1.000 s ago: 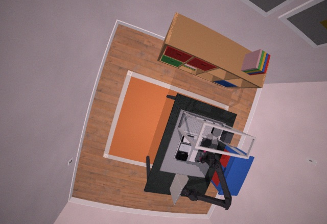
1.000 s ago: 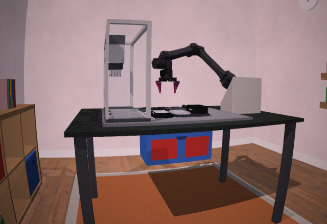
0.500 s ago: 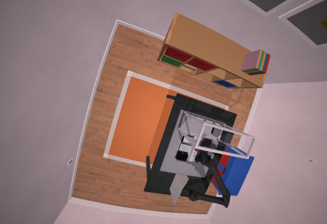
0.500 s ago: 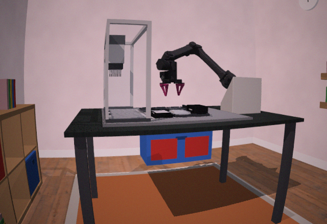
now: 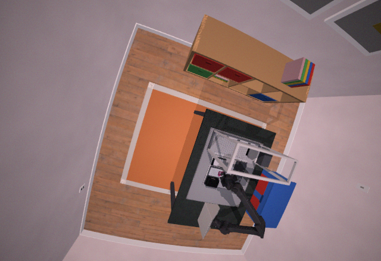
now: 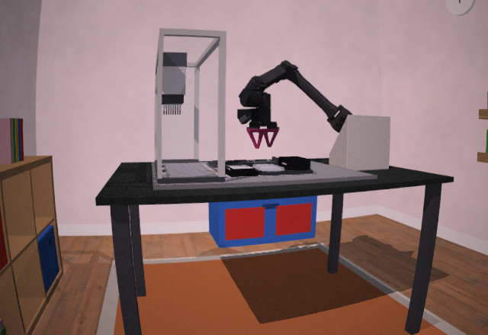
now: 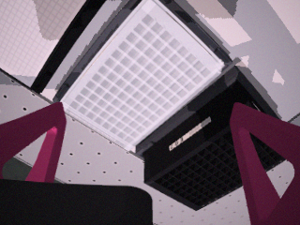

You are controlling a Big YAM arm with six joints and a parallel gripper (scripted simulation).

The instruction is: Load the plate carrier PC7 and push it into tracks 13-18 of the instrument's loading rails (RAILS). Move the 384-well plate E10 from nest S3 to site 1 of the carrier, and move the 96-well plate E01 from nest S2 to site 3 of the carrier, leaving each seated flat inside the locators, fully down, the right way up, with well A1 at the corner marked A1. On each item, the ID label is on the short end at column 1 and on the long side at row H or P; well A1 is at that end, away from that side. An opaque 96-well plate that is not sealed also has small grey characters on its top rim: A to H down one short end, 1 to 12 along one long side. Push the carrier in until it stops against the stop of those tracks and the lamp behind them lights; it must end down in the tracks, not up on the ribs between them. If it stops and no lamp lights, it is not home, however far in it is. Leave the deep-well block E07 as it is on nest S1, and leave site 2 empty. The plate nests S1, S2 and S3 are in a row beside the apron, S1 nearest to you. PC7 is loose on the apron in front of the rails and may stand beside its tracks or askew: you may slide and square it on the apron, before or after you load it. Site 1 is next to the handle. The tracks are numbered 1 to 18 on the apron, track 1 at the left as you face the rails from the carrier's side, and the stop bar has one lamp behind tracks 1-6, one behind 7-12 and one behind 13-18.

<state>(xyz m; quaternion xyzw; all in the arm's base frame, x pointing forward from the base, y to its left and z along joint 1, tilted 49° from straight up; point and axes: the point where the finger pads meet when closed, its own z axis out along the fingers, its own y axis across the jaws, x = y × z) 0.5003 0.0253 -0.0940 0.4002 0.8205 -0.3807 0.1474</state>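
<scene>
My gripper is now 1 cm past the white 96-well plate E01, 3 cm to the right of it and 8 cm above it. From my hand the other things lie so: 384-well plate E10: 10 cm ahead, 2 cm to the left, 8 cm below; then plate carrier PC7: 24 cm to the right, 8 cm below; then dark nest: 10 cm ahead, 2 cm to the left, 10 cm below.
</scene>
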